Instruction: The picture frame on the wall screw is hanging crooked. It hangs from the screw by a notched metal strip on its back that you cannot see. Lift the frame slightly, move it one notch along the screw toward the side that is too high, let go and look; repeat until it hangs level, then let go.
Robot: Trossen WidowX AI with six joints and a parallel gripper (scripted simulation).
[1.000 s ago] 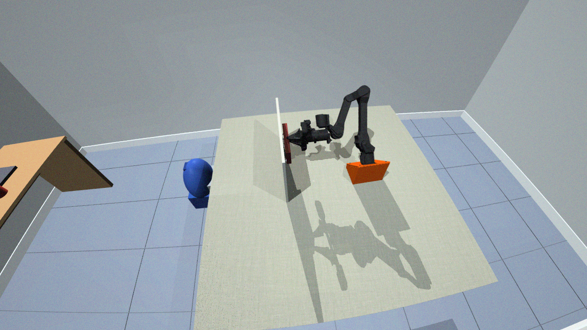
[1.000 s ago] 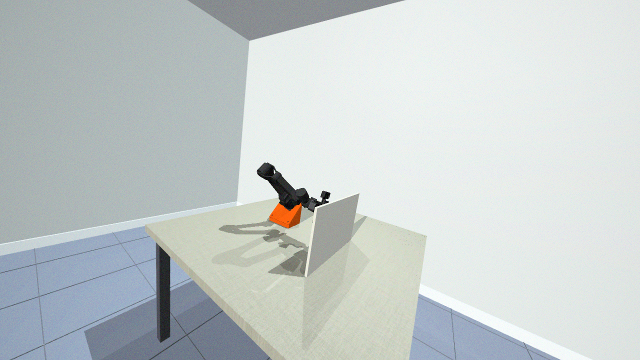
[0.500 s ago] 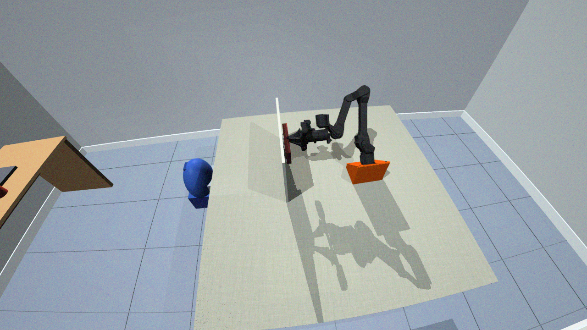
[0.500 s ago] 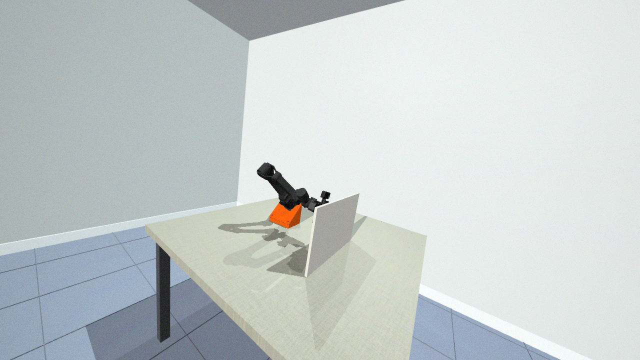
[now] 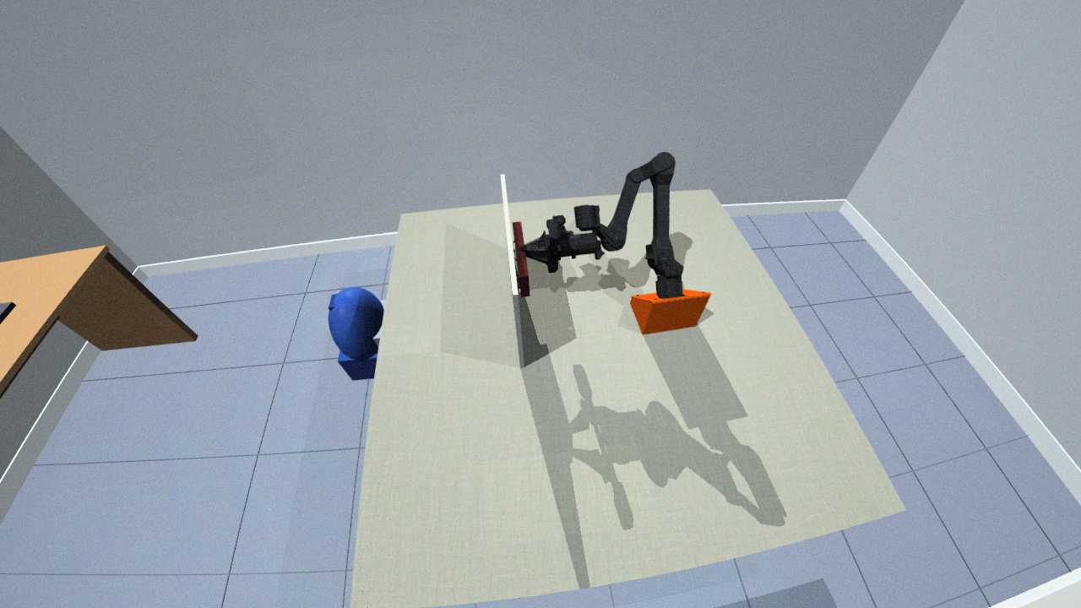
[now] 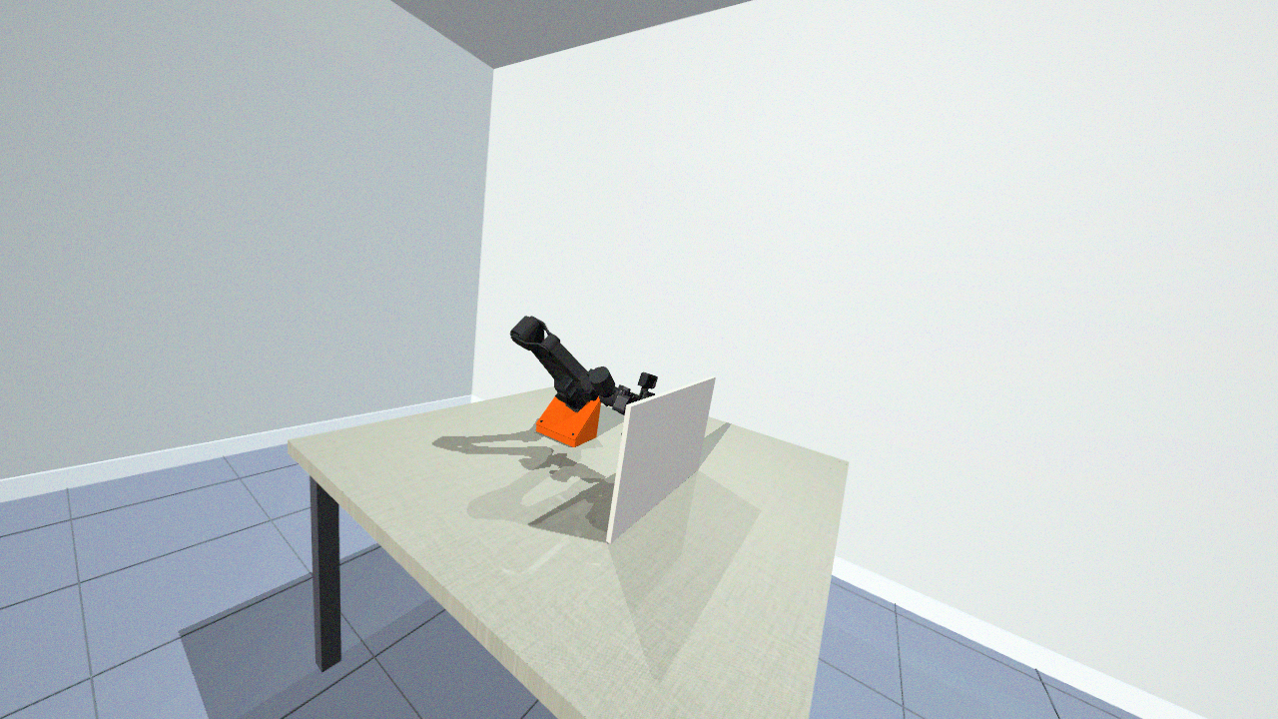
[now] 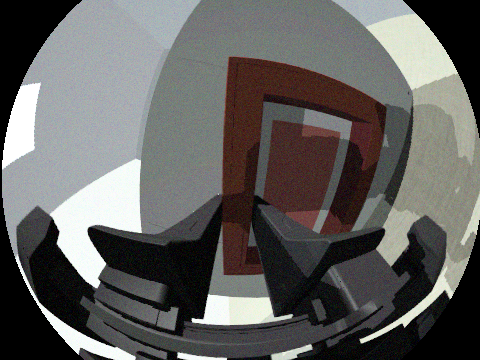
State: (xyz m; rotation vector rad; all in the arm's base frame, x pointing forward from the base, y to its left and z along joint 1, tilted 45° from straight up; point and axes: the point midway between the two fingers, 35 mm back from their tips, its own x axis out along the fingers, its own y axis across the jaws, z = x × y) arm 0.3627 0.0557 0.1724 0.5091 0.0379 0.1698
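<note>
My gripper tip is now 1 cm short of the dark red picture frame, 2 cm to the left of it and 5 cm above it. Round my gripper tip: white wall panel: 2 cm ahead, 1 cm to the right, 7 cm below.
</note>
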